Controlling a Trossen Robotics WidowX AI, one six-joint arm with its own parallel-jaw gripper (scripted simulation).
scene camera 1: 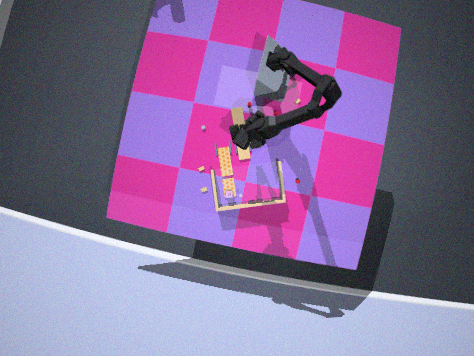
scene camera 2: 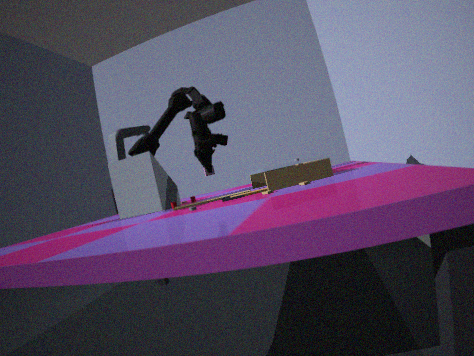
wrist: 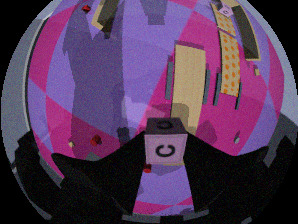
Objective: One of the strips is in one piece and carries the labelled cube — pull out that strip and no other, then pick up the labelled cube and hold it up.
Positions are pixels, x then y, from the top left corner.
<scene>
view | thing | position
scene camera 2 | my gripper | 209,173
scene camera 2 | u-shaped wooden frame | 289,174
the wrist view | my gripper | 163,134
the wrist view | labelled cube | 165,137
</scene>
